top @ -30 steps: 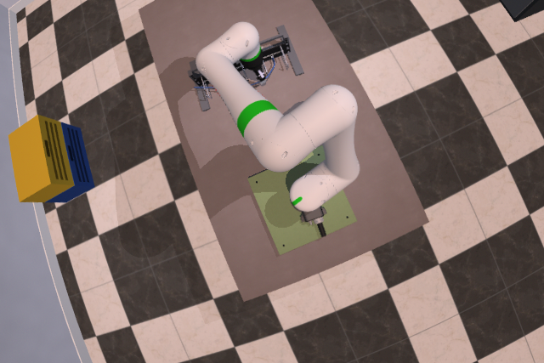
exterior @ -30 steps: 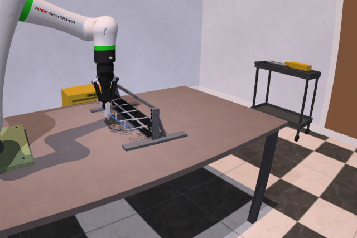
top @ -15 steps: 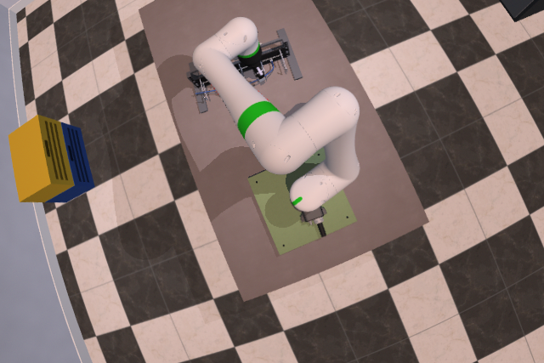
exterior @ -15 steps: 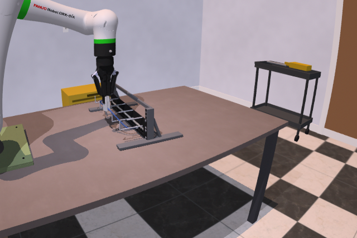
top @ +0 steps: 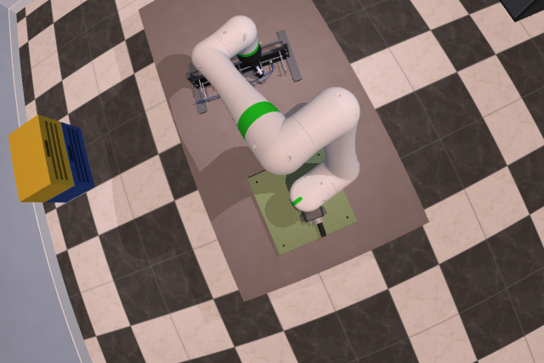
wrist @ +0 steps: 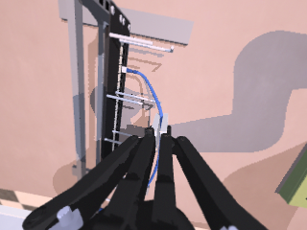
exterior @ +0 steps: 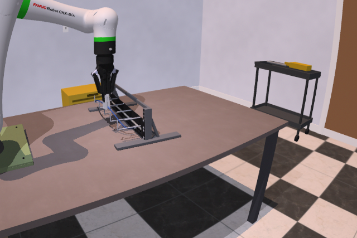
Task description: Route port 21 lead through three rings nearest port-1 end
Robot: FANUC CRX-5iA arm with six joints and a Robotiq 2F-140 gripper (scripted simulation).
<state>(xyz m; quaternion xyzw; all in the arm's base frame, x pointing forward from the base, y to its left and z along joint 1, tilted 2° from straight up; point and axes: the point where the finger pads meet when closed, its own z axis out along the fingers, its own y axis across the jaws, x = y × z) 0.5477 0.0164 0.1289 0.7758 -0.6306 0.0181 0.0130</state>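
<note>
Right now my hand is 13 cm short of the black patch-panel rack, 8 cm to the right of it and 8 cm above it.
</note>
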